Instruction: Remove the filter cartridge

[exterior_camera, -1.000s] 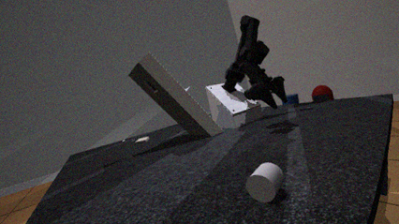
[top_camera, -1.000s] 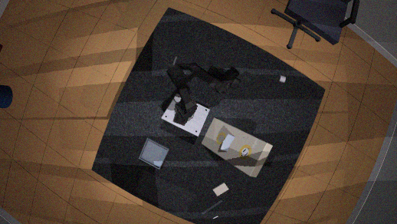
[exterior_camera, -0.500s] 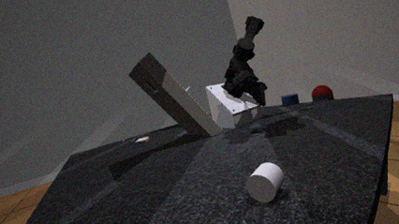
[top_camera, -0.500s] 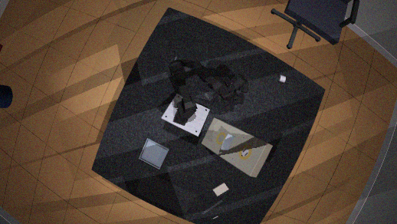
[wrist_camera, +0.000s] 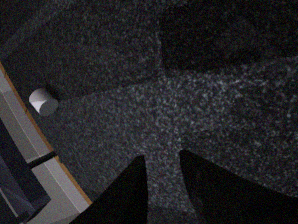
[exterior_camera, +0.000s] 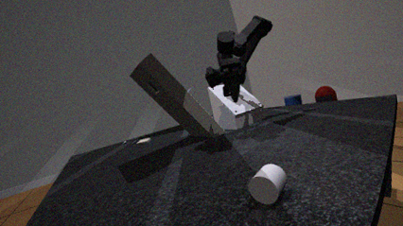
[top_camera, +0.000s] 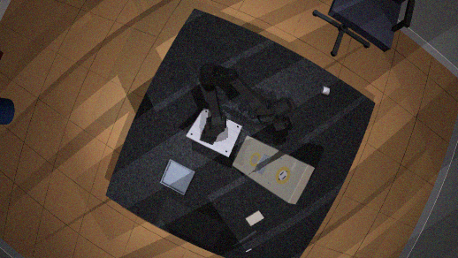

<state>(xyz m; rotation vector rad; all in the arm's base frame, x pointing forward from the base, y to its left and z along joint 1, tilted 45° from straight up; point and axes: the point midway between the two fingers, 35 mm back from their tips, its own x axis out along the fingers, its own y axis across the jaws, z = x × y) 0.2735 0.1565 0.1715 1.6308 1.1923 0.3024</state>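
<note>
The round filter cartridge is 90 mm ahead of my gripper tip, 290 mm to the right of it and 140 mm above it. From my gripper tip the other things lie so: small pale block (100 mm ahead, 600 mm to the right, 130 mm below); then grey square tray (390 mm behind, 520 mm to the right, 130 mm below).
</note>
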